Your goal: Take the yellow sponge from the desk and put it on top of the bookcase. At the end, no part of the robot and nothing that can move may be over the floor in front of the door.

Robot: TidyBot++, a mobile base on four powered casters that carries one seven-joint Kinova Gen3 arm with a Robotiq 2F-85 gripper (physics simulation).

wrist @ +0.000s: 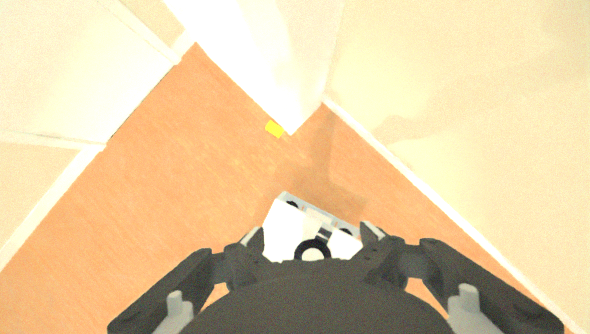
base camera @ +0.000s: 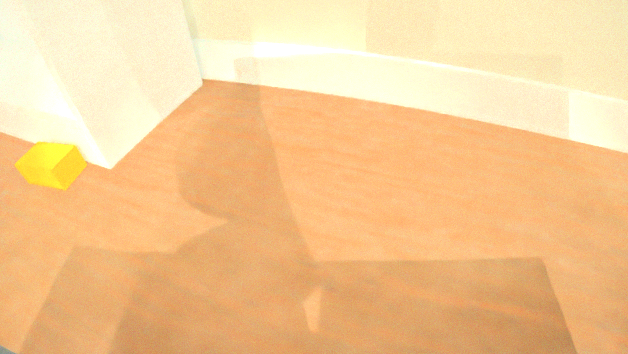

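Where they show: gripper, fingertip midpoint: [wrist: 311,234]; arm's base at its link origin: [wrist: 312,259].
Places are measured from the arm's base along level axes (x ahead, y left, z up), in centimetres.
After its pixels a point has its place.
Observation:
A yellow block, the sponge by its colour [base camera: 51,165] {x 44.2, y 45.2, z -35.2 cm} [wrist: 274,129] {x 46.3, y 48.2, z -35.2 cm}, lies on the floor against the foot of the white bookcase [base camera: 125,65] {x 58.4, y 34.2, z -26.2 cm} [wrist: 265,55] {x 49.3, y 37.1, z 35.3 cm}, close to its corner. The bookcase's top cannot be made out in either view. My gripper [wrist: 311,234] {x 26.2, y 15.8, z 54.1 cm} is open, with nothing between its fingers. It hangs high above my white mobile base, which shows far below between the fingertips, and is well apart from the sponge. The desk does not show in either view.
A white door [wrist: 75,75] {x 22.9, y 145.5, z -4.0 cm} stands at the left in the wrist view, with wooden floor [wrist: 165,115] {x 22.7, y 124.3, z -39.6 cm} between it and the bookcase. A wall with a white baseboard [base camera: 400,80] {x 64.9, y -10.9, z -34.5 cm} [wrist: 415,175] {x 57.2, y -39.5, z -30.6 cm} runs along the right. The arm's shadow falls on floor and wall.

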